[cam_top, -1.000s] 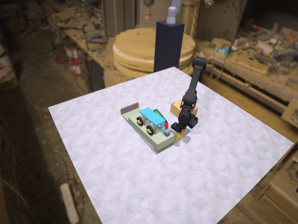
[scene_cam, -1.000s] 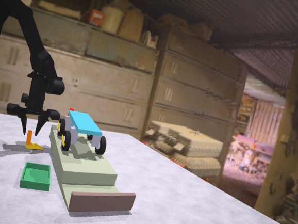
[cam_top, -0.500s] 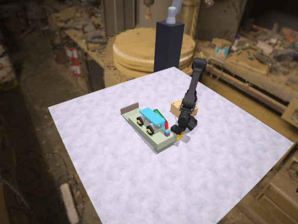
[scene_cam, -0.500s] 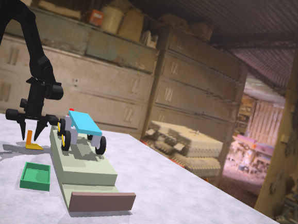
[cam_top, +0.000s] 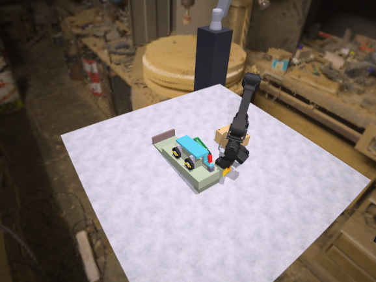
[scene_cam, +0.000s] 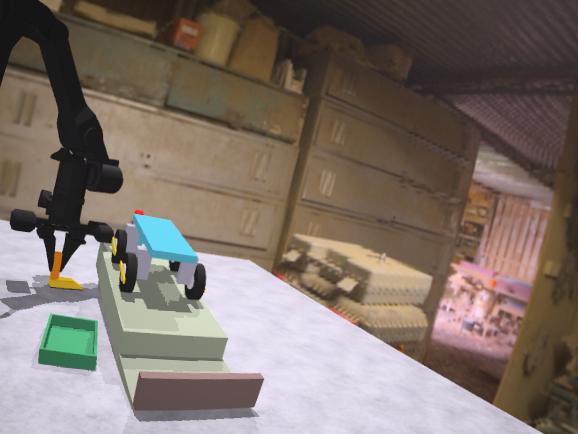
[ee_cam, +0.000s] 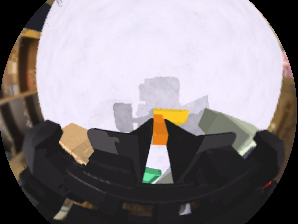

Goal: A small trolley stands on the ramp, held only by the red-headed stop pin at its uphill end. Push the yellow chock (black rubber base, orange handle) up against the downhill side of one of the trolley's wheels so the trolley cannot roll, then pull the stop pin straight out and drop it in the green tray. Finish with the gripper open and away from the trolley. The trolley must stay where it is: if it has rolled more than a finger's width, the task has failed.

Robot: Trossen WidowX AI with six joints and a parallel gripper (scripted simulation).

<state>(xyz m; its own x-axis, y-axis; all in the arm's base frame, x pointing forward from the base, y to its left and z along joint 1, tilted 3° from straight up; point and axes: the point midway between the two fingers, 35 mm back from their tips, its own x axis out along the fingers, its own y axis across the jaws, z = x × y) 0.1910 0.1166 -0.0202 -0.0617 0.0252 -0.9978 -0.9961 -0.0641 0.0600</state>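
Now: the blue trolley 140 mm to the right of my gripper tip, 140 mm ahead of it and 90 mm above it. The rest, counted from my gripper tip: pale green ramp: 140 mm to the right, 140 mm ahead, 20 mm above; yellow chock: 20 mm ahead, 10 mm below; red-headed stop pin: 130 mm ahead, 100 mm above, 20 mm to the right.
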